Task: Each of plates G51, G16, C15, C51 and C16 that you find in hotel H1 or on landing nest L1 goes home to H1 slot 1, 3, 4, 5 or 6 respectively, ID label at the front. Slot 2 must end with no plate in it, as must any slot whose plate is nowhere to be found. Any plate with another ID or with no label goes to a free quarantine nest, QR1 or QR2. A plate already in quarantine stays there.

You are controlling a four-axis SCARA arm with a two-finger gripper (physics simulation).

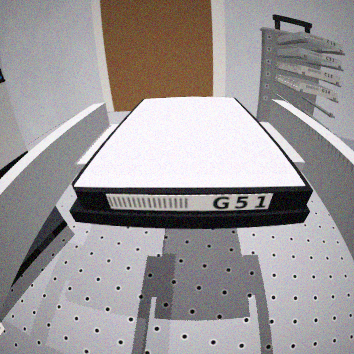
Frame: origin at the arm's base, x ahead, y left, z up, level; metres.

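Seen in the pictures: gripper, between the fingertips: [188, 111].
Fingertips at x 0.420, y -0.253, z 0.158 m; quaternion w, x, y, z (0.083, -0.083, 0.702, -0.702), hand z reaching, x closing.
Observation:
Offsets run from my fingertips to a thing's top centre. "*": to the spot under its first point. Level surfaces: height alone.
My gripper [188, 111] is shut on a white-topped, black-edged plate @[0.001 m back, 0.004 m left, 0.003 m down] [190, 150], held level above the perforated table between the two grey fingers. Its front label reads G51. The grey hotel [267, 75] with a black handle stands at the upper right, beyond the right finger. Several labelled plates sit in it, one above another: the top label @[* 0.187 m back, 0.207 m right, 0.091 m up] [331, 42] looks like C16, the second @[* 0.188 m back, 0.207 m right, 0.062 m up] [330, 59] like C51, the third @[* 0.185 m back, 0.207 m right, 0.033 m up] [327, 75] like C15 and the fourth @[* 0.186 m back, 0.207 m right, 0.006 m up] [325, 91] like G16, all small and blurred. A bare shelf edge shows below them; the hotel's lowest part is hidden behind the right finger.
The perforated table @[0.145 m down] [295, 285] carries shadows of the gripper and plate. A dark sloped object @[* 0.174 m ahead, 0.064 m left, 0.139 m down] [42, 245] stands at the lower left, partly behind the left finger. Part of a pale body with a black edge shows at the far left. A brown door panel [157, 50] is in the back wall.

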